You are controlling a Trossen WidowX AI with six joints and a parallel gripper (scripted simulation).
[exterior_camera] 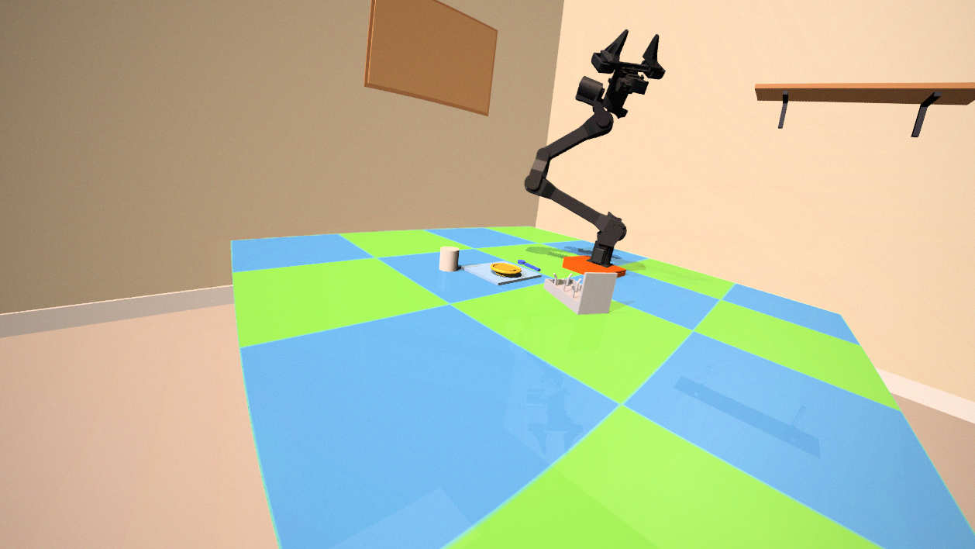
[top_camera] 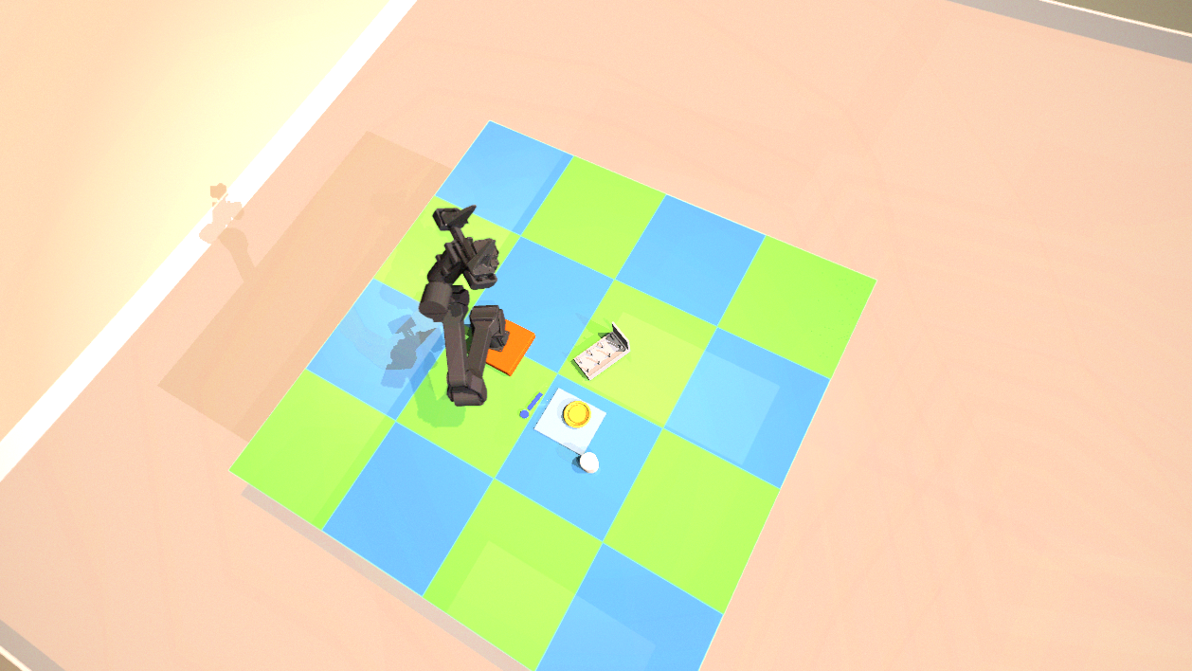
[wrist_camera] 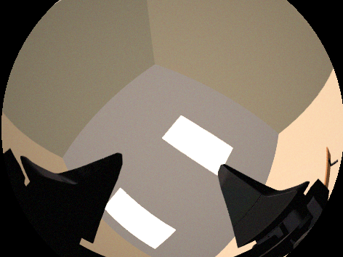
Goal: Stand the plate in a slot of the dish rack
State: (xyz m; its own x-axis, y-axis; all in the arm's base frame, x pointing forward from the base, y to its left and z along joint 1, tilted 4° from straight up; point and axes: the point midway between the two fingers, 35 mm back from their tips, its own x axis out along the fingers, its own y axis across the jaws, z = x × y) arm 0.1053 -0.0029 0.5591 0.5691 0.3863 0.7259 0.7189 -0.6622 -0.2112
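Right now the yellow plate is 59 cm below my gripper tip, 18 cm to the right of it and 18 cm ahead of it. Also, from my gripper tip: blue spoon (61 cm below, 20 cm to the right, 5 cm ahead); grey dish rack (59 cm below, 19 cm ahead); white cup (58 cm below, 29 cm to the right, 26 cm ahead).
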